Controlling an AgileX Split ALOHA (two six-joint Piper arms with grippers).
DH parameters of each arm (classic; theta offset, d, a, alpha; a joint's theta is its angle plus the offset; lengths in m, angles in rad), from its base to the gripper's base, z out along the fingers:
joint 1: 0 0.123 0 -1.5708
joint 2: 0.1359 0 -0.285 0
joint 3: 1.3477 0 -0.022 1.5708
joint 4: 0 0.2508 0 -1.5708
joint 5: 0 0 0.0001 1.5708
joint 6: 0 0.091 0 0
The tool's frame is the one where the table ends.
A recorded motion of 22 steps. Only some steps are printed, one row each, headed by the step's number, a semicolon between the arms.
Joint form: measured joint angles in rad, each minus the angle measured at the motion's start. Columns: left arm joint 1, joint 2, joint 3, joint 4, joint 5, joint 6; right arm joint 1, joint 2, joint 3, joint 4, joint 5, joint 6.
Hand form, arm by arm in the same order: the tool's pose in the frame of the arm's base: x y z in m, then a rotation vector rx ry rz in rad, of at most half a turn. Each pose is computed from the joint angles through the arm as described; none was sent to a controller.
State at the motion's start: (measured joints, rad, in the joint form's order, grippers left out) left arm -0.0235 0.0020 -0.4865 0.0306 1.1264 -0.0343; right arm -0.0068 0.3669 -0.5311 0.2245 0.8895 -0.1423
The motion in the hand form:
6: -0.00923 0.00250 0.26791 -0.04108 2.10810 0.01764; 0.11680 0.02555 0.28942 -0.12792 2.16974 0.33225
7: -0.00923 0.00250 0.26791 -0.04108 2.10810 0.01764; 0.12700 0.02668 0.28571 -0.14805 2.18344 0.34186
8: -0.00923 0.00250 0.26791 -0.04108 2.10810 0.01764; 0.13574 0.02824 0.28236 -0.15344 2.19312 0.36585
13: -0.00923 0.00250 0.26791 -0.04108 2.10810 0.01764; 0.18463 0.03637 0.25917 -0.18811 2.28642 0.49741
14: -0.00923 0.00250 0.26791 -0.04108 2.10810 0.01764; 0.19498 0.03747 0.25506 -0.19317 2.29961 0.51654
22: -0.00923 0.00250 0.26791 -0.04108 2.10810 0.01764; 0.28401 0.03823 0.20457 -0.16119 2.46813 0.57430
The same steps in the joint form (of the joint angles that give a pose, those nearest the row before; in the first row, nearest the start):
6: 0.0255 -0.0209 0.0000 0.0000 0.0042 0.0000; -0.0001 0.2624 0.0000 0.2652 -0.2273 -0.2272
7: 0.0255 -0.0209 0.0000 0.0000 0.0042 0.0000; 0.0000 0.3152 0.0000 0.3085 -0.2526 -0.2859
8: 0.0255 -0.0209 0.0000 0.0000 0.0042 0.0000; 0.0000 0.3611 0.0000 0.3619 -0.2730 -0.3368
13: 0.0255 -0.0209 0.0000 0.0000 0.0042 0.0000; 0.0000 0.6379 -0.0337 0.6331 -0.3123 -0.6122
14: 0.0255 -0.0209 0.0000 0.0000 0.0042 0.0000; 0.0000 0.6933 -0.0491 0.6791 -0.3170 -0.6620
22: 0.0255 -0.0209 0.0000 0.0000 0.0042 0.0000; 0.0000 1.1537 -0.2447 0.8140 -0.3529 -0.8165

